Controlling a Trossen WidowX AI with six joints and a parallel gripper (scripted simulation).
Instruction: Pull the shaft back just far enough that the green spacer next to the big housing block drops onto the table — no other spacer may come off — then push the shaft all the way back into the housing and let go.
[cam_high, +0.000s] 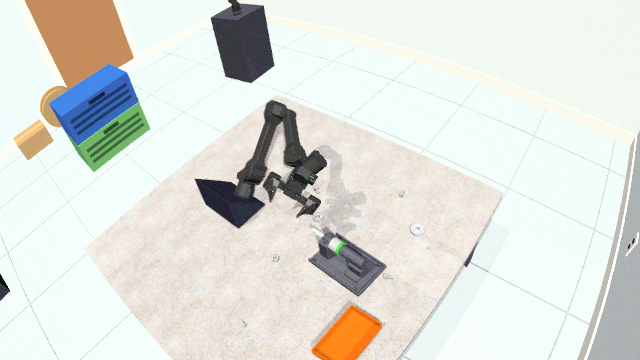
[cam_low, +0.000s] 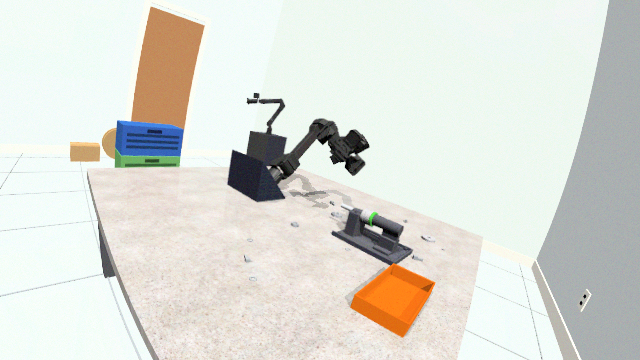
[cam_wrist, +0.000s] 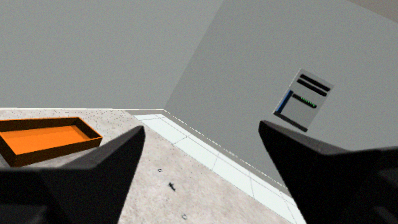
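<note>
Now: the shaft 20 cm below my gripper tip, 12 cm ahead of it and 8 cm to the left of it. Round my gripper tip: green spacer 20 cm below, 14 cm ahead, 7 cm to the left; then orange tray 32 cm ahead, 27 cm below, 18 cm to the right.
</note>
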